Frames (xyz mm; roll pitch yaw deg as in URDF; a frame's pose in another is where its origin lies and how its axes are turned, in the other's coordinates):
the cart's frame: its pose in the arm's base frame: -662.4 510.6 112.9 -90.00 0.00 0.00
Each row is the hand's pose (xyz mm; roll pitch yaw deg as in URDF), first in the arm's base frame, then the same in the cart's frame.
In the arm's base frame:
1: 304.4 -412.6 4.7 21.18 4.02 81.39
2: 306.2 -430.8 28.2 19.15 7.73 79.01
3: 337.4 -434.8 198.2 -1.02 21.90 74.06
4: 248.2 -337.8 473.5 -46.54 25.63 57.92
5: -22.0 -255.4 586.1 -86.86 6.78 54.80
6: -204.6 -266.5 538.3 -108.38 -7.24 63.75
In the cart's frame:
1: 966.8 108.2 -923.2 86.34 -80.50 25.15
2: 968.6 84.7 -941.4 74.44 -76.59 35.45
3: 999.8 -85.3 -945.4 36.42 -63.15 55.66
4: 910.6 -360.6 -848.4 8.85 -49.81 42.09
5: 640.4 -473.2 -766.0 -6.36 -54.24 11.65
6: 457.8 -425.4 -777.1 -4.04 -62.84 -16.03

